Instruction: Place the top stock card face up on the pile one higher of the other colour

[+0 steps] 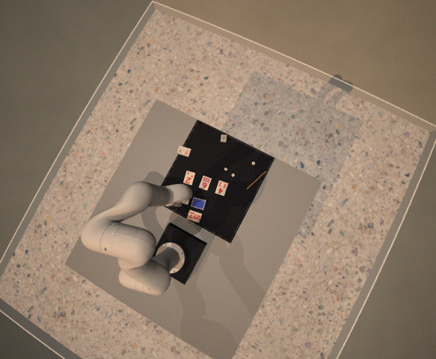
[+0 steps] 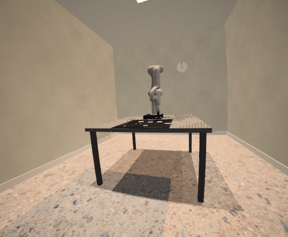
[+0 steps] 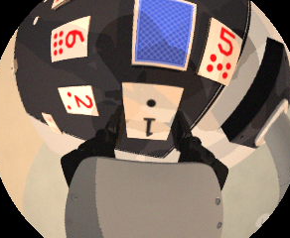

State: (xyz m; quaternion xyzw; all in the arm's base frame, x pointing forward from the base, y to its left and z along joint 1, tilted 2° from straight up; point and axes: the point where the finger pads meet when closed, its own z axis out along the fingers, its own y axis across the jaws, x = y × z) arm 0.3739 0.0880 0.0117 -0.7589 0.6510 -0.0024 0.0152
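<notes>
My hand is 8 cm past the red 5 card, 11 cm to the left of it and 5 cm above it. Also, from my hand: black card cloth 20 cm ahead, 13 cm to the right, 7 cm below; thin wooden stick 31 cm ahead, 39 cm to the right, 5 cm below; small block 48 cm ahead, 8 cm to the right, 4 cm below.
</notes>
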